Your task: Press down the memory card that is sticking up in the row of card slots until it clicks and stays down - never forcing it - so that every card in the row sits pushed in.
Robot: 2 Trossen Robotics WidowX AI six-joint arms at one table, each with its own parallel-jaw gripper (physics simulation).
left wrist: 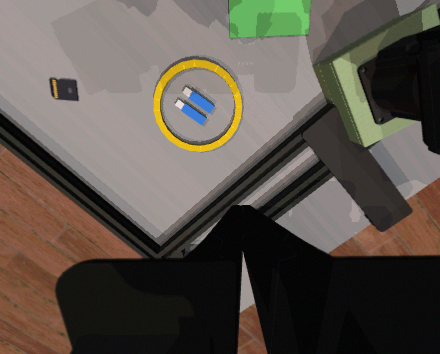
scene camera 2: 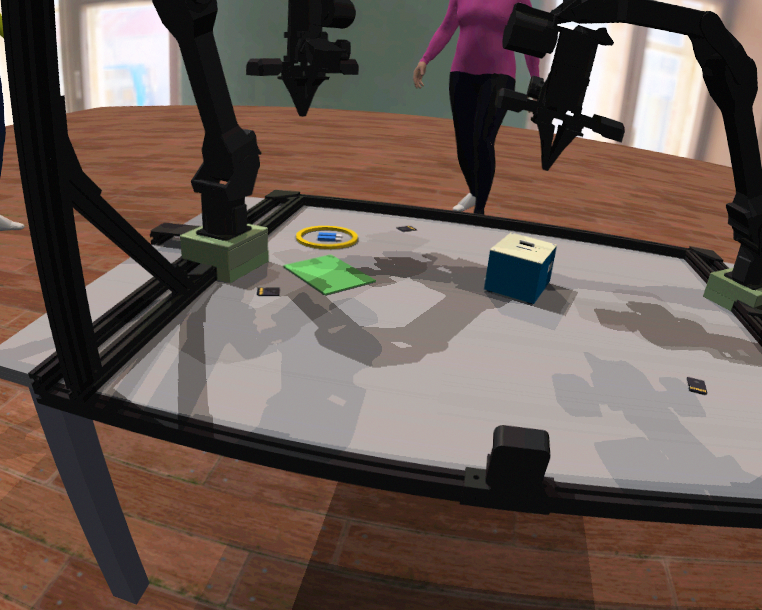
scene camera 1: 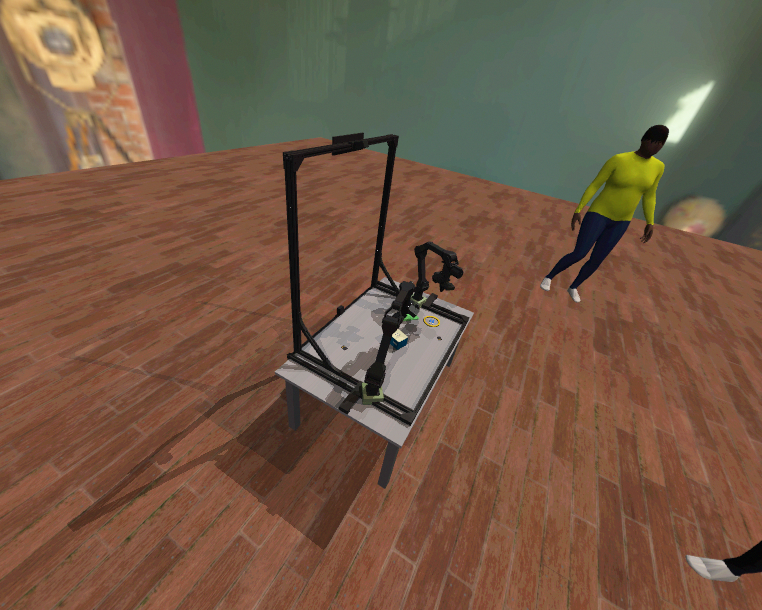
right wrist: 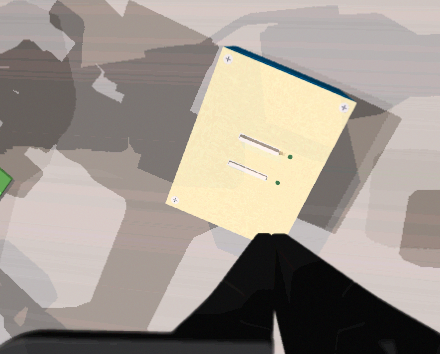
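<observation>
A blue box with a cream top stands on the table. Two parallel slots with cards show in its top. The upper card in the right wrist view, also seen as the rear card in scene camera 2, stands a little proud. The other card looks about level with the top. My right gripper is shut and empty, above the box and apart from it; its fingertips overlap the box's lower edge in the wrist view. My left gripper is shut and empty, high above the table.
A yellow ring surrounds two blue sticks. A green sheet lies nearby. Loose cards lie on the table. A black frame rises over it.
</observation>
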